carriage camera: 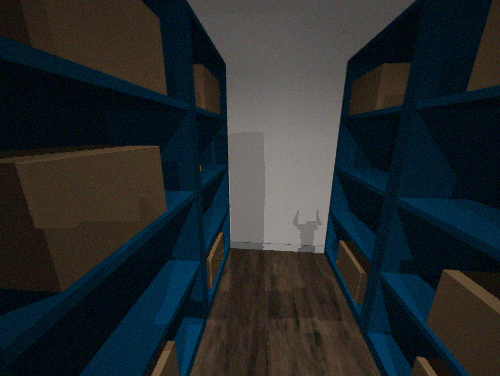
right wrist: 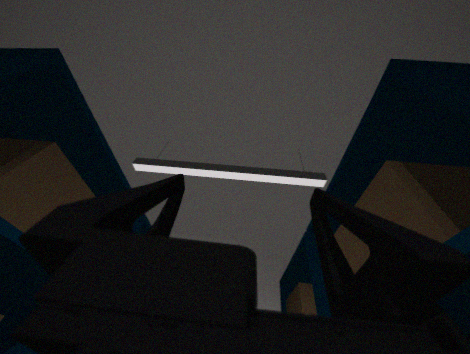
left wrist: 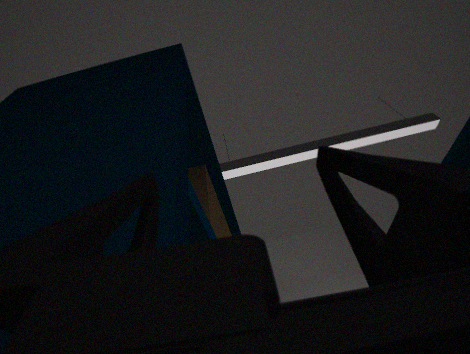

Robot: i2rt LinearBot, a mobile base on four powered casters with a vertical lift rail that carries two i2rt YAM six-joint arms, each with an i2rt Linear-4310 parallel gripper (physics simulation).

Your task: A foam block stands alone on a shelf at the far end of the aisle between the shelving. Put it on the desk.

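Places are measured from the left arm's base along level axes (x left, y back, z up), in metres.
Pixels of known places: left gripper, fingertip midpoint: [left wrist: 237, 168]; right gripper, fingertip midpoint: [right wrist: 247, 188].
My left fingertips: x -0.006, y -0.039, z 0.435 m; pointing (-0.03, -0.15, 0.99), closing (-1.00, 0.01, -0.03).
Note:
Ahead of a thing's pixels: the offset from my left fingertips to its top centre. "pt": to the spot under its first point. Level surfaces: height alone.
A tiny orange sliver {pt dy -1.535, dx +0.060, dz -0.316 m} [carriage camera: 200, 168] shows at the middle level of the far left shelving, at the edge of an upright. It may be the foam block, mostly hidden by that upright; it is too small to tell. The desk does not show in these views. My left gripper [left wrist: 237, 168] is open and empty, tilted up towards the ceiling, with dark blue shelving behind its left finger. My right gripper [right wrist: 247, 188] is open and empty, also pointing upward, between the tops of the two shelving rows. Neither gripper shows in the carriage view.
Blue shelving stands on both sides of the aisle, with a left upright [carriage camera: 181, 65] and a right upright [carriage camera: 409, 100]. Cardboard boxes sit on several shelves, a large one {dy -0.459, dx +0.180, dz -0.070 m} [carriage camera: 100, 185] near on the left. The wooden floor {dz -1.331 m} [carriage camera: 275, 300] runs to a grey wall [carriage camera: 295, 165].

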